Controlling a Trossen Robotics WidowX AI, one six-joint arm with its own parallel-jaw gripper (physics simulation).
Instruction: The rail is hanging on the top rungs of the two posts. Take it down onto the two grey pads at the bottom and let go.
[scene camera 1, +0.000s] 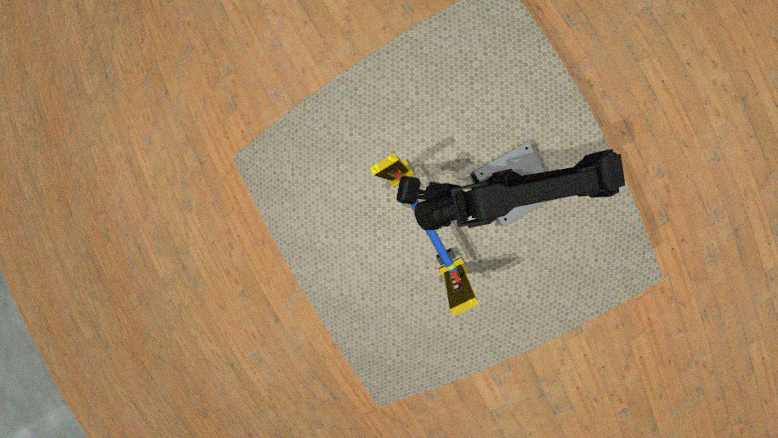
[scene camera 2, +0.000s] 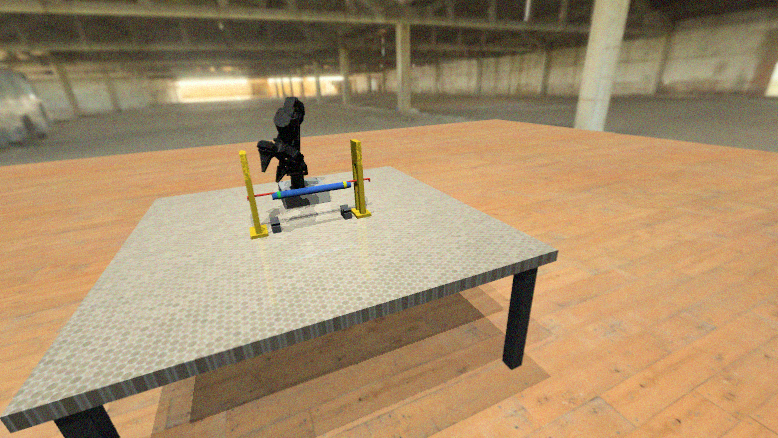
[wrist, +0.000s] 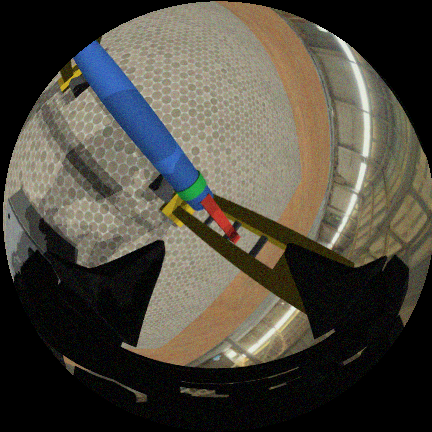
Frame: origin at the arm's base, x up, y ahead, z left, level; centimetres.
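Seen in the pictures: gripper, between the fingertips: (scene camera 2: 270, 177) (wrist: 227, 249); arm's base, origin of its link: (scene camera 2: 298, 187).
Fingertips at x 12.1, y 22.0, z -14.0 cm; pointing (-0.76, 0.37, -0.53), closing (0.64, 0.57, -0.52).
Observation:
Pixels of each thing's middle, then the offset from my fingertips to it. "pt": a spot on its surface instead. Level surfaces: height alone.
- rail, middle of its body: (wrist: 111, 85) (scene camera 1: 430, 231) (scene camera 2: 312, 190) dy +3.6, dx -6.4, dz +14.0 cm
- left post, a spot on its surface: (scene camera 2: 247, 179) pt dy +5.9, dx +2.0, dz -8.2 cm
- right post, middle of its body: (scene camera 1: 457, 284) (scene camera 2: 358, 178) dy +5.5, dx -4.5, dz +32.1 cm
- tiled table, height of its surface: dx -19.5 cm
The rail (scene camera 1: 439, 247) (scene camera 2: 313, 190) (wrist: 135, 115) is a blue rod with red ends, a green band and a yellow band. It hangs roughly level between the two yellow posts, the left post (scene camera 2: 247, 179) and the right post (scene camera 2: 356, 174), its red ends passing through them. Which rungs bear it is too small to tell. The grey pads, one (scene camera 2: 276, 224) (wrist: 161, 187) by the left post and one (scene camera 2: 346, 212) (wrist: 80, 86) by the right, sit below the rail. My gripper (scene camera 2: 272, 173) (wrist: 227, 249) is open and empty, above the rail near its green-banded end. The arm hides part of the rail from above.
The near post (wrist: 240, 255) runs up behind the right finger in the wrist view. The arm's grey base plate (scene camera 1: 514, 160) is on the tiled table (scene camera 1: 348, 304) (scene camera 2: 217, 304), on the arm's side of the rail. Wooden floor surrounds the table.

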